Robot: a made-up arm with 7 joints. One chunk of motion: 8 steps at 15 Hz.
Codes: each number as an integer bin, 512 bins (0 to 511) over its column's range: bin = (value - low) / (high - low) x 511, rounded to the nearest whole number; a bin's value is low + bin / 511 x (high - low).
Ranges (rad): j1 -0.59..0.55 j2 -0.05..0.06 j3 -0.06..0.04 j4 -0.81..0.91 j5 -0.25..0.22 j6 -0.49..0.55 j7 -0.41..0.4
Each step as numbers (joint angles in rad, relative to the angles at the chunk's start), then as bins.
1 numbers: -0.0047 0.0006 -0.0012 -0.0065 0.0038 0.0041 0.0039
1 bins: 262 235 300 239 276 243 261
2 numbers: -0.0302 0.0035 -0.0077 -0.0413 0.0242 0.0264 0.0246
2 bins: 251 249 267 228 298 254 274
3 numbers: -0.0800 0.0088 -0.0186 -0.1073 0.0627 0.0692 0.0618
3 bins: 229 273 212 209 340 275 298
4 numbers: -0.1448 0.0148 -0.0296 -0.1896 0.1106 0.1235 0.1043
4 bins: 200 301 155 184 392 301 324
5 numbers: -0.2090 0.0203 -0.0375 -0.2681 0.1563 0.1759 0.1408
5 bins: 171 327 115 161 442 327 347
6 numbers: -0.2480 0.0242 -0.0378 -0.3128 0.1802 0.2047 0.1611
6 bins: 153 345 113 148 468 341 360
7 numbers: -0.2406 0.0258 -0.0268 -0.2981 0.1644 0.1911 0.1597
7 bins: 157 352 170 152 451 335 359
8 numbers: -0.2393 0.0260 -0.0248 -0.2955 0.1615 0.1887 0.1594
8 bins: 157 353 180 153 447 333 359
